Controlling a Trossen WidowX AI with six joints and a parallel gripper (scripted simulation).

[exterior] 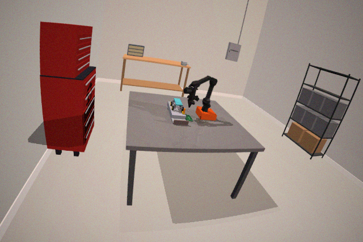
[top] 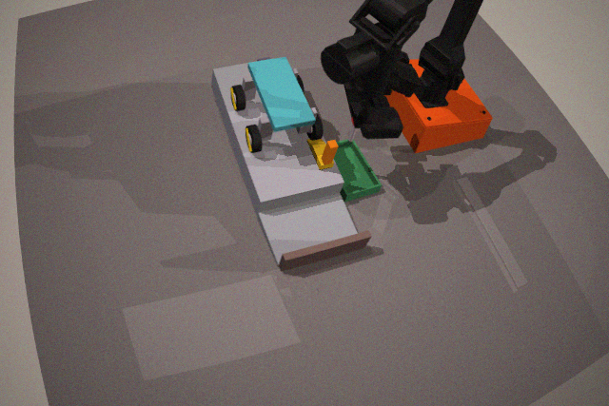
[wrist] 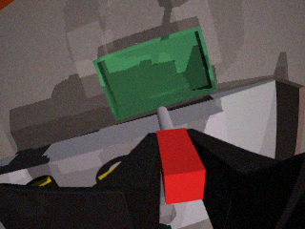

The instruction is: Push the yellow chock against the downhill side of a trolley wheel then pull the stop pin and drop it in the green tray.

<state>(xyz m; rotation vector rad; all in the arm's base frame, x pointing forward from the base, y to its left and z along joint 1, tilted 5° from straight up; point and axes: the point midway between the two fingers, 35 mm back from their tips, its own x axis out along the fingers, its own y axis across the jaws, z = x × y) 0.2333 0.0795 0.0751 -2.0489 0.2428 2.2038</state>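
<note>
My gripper tip is now right at the red-headed stop pin. Also, from my gripper tip: trolley (100 mm to the right, 100 mm ahead, 30 mm below); yellow chock (50 mm below, 50 mm ahead); brown bar (160 mm to the left, 110 mm below, 110 mm ahead).
</note>
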